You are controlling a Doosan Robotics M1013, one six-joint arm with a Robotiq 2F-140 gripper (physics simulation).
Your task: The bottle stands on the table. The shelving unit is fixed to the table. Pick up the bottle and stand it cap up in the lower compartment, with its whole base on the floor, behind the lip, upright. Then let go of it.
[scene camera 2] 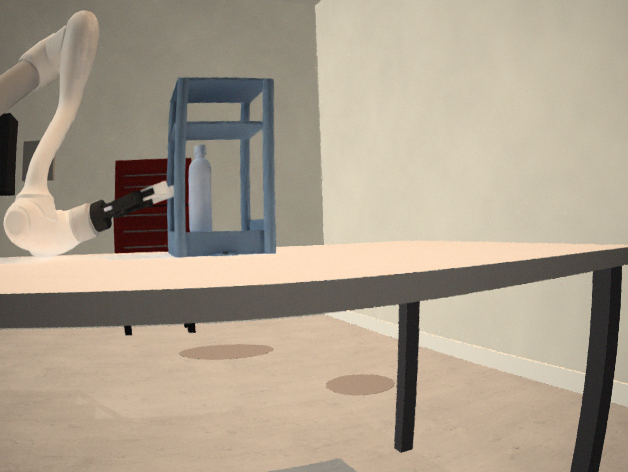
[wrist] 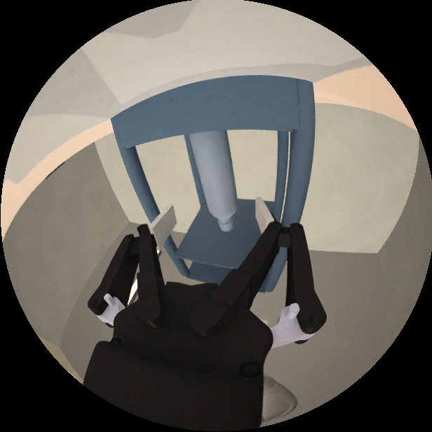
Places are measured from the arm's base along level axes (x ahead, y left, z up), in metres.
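Pixels of known places: gripper, between the fingertips: [scene camera 2: 171, 188].
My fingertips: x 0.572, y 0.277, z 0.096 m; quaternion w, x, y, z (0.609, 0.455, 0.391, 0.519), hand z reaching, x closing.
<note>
For each thing: its top centre in the pictures, then the offset to it from my fingertips. "pt": a spot on its surface instead. Level surfaces: height alone.
- pale blue bottle, centre of its top: [scene camera 2: 200, 145] 0.070 m ahead, 0.007 m right, 0.100 m up
- blue shelving unit, a spot on its surface: [scene camera 2: 268, 167] pt 0.217 m ahead, 0.115 m right, 0.028 m up
- lip, a spot on its surface: [scene camera 2: 223, 242] pt 0.116 m ahead, 0.106 m right, 0.130 m down
- unit's middle shelf, a spot on its surface: [scene camera 2: 223, 130] pt 0.126 m ahead, 0.021 m right, 0.133 m up
- table, height of its surface: 0.158 m down
The pale blue bottle [scene camera 2: 200, 195] [wrist: 216, 172] stands upright, cap up, in the lower compartment of the blue shelving unit [scene camera 2: 268, 167] [wrist: 303, 155]. Its base is hidden behind the lip [scene camera 2: 223, 242] [wrist: 210, 115]. My gripper [scene camera 2: 170, 190] [wrist: 213, 210] is open, with nothing between its fingers. In the scene view its fingertips are at the left side of the unit, apart from the bottle. In the wrist view the bottle shows beyond the two spread finger pads.
The unit's middle shelf [scene camera 2: 223, 130] is above the bottle, and corner posts stand around it. The table [scene camera 2: 355, 263] extends to the right of the unit. A red drawer cabinet [scene camera 2: 139, 190] stands in the background behind the gripper.
</note>
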